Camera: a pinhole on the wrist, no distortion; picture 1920 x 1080 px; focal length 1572.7 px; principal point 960.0 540.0 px. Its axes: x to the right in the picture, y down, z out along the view. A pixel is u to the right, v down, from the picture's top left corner.
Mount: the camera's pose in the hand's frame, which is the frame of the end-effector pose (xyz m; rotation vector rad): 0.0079 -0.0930 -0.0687 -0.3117 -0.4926 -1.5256
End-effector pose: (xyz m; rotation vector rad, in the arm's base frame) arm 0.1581 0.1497 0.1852 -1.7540 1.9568 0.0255
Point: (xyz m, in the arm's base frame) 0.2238 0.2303 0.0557
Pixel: 1215.3 492.0
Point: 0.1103 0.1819 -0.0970
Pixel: 739.3 1012.3
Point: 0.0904 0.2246 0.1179
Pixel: 203.3 327.7
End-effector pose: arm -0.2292 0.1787 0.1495 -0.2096 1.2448 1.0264
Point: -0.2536 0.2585 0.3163
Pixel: 308.1 53.9
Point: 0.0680 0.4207 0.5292
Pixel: 1350.2 146.8
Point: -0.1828 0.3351 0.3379
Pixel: 704.7 313.7
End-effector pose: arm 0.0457 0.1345 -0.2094 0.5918 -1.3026 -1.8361
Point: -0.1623 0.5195 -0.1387
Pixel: 1707.1 25.4
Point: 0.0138 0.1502 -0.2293
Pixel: 857.7 663.2
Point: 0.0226 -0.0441 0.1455
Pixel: outside the picture
